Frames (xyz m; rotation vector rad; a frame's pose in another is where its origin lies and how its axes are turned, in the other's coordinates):
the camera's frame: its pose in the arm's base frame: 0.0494 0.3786 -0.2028 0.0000 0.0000 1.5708
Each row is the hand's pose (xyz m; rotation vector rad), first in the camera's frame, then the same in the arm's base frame.
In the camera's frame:
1: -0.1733 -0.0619 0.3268 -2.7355 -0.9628 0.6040
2: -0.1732 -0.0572 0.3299 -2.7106 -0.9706 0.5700
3: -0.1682 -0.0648 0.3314 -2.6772 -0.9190 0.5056
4: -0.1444 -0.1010 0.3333 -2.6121 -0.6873 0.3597
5: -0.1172 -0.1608 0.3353 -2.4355 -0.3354 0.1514
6: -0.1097 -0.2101 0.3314 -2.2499 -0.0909 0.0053
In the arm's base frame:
1: 0.1113 0.2053 0.1240 1.2604 2.6295 -0.6188
2: 0.1066 0.2054 0.1271 1.2593 2.6643 -0.6327
3: 0.1142 0.2104 0.1286 1.3217 2.7034 -0.6695
4: 0.1504 0.2342 0.1305 -1.4838 -2.5434 0.7214
5: 0.2102 0.2614 0.1325 -1.5941 -2.1033 0.7747
6: 0.2595 0.2689 0.1286 -1.6222 -1.7588 0.8107

